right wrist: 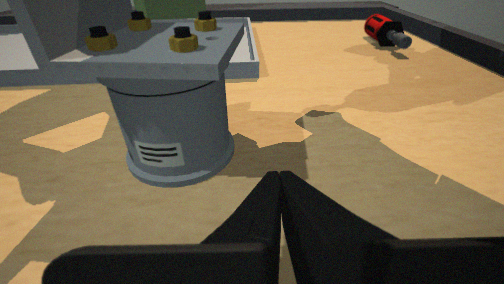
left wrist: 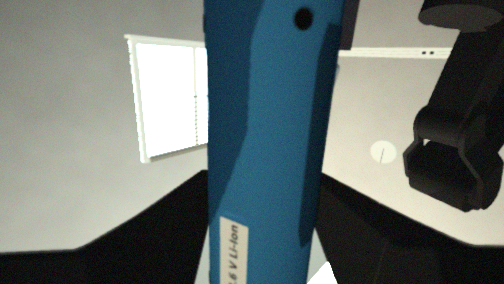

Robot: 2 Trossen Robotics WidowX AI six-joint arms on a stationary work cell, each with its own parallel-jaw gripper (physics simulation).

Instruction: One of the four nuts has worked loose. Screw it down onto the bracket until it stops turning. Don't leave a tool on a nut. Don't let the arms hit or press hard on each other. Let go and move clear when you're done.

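Frame: origin at the left arm's base, x ahead, y left, z up, level; centimetres.
Where they show: left gripper, fingertip midpoint: [left wrist: 259, 179]; right gripper, fingertip midpoint: [right wrist: 278, 181].
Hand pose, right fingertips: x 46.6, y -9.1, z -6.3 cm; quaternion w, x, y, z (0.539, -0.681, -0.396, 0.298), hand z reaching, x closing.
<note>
Each offset is from my right fingertips to the top centre of the thing. "spot": to the spot under its first point.
Four brass nuts sit on black studs on the bracket @[spot: dx -4.5, dy -3.0, dz +4.4 cm] [right wrist: 150, 56]: front left [right wrist: 101, 43], front right [right wrist: 183, 43], back left [right wrist: 139, 24] and back right [right wrist: 205, 24]. Which one stands higher I cannot tell. The bracket rests on a grey cylindrical base. My left gripper [left wrist: 259, 179] is shut on a blue tool body with a "Li-Ion" label, a cordless tool @[spot: dx -8.3, dy +3.2, dz +19.7 cm] [left wrist: 280, 125]; its working end is out of view. My right gripper [right wrist: 278, 181] is shut and empty, in front of and to the right of the base.
A red and black tool @[dx -15.7, dy +28.1, dz +0.7 cm] [right wrist: 385, 30] with a grey socket tip lies at the back right of the table. A grey tray [right wrist: 245, 71] stands behind the bracket, with a green object @[spot: dx -41.6, dy +8.0, dz +0.6 cm] [right wrist: 170, 9] farther back. A dark rail [right wrist: 450, 42] edges the table. A dark arm [left wrist: 450, 125] shows at right in the left wrist view.
</note>
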